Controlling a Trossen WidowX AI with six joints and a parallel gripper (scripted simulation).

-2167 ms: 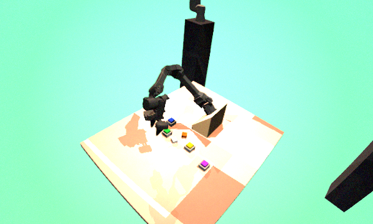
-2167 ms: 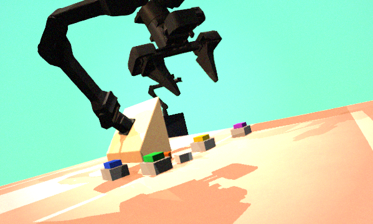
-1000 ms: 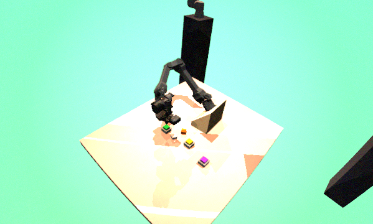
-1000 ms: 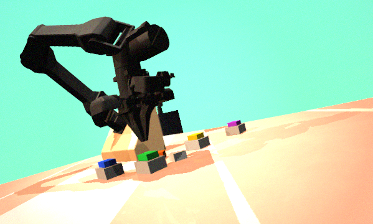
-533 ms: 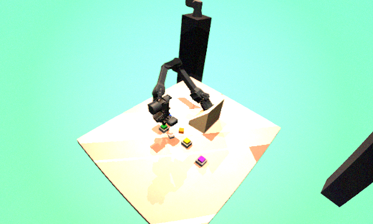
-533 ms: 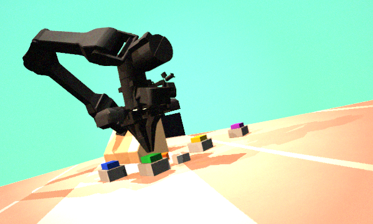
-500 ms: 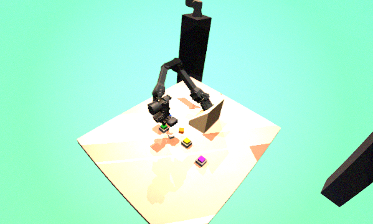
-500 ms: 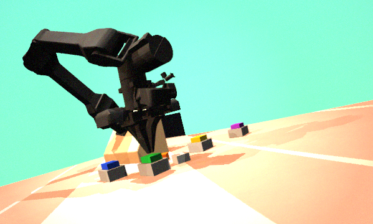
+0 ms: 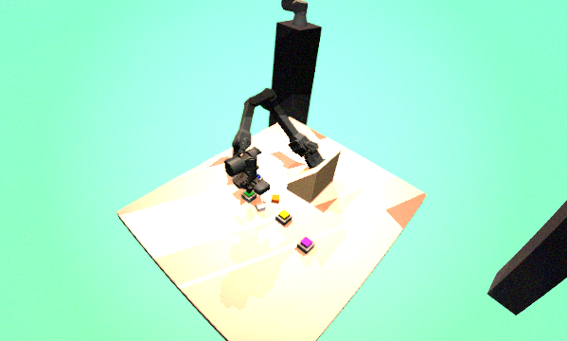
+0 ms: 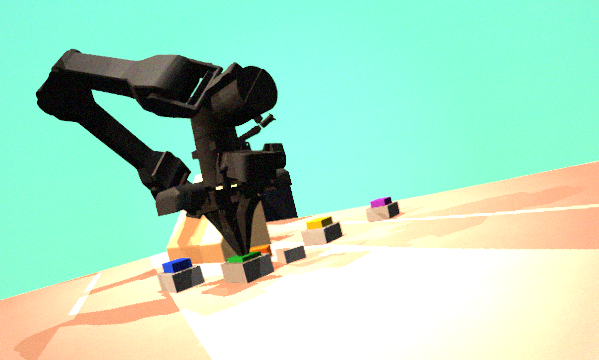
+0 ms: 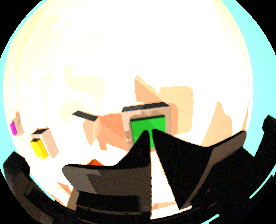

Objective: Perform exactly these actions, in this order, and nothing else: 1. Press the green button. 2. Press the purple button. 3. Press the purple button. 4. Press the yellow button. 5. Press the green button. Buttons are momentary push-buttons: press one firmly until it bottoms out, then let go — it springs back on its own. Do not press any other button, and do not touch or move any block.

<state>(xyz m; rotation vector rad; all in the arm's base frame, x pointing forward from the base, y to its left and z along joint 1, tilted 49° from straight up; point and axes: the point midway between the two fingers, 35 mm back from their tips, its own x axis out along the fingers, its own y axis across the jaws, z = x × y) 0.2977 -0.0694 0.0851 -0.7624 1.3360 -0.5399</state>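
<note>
The green button lies 10 mm below my gripper tip. From my gripper tip the other things lie so: small white block: 80 mm to the left, 20 mm below; then blue button: 90 mm behind, 60 mm to the right; then small orange block: 80 mm behind, 80 mm to the left, 20 mm below.
</note>
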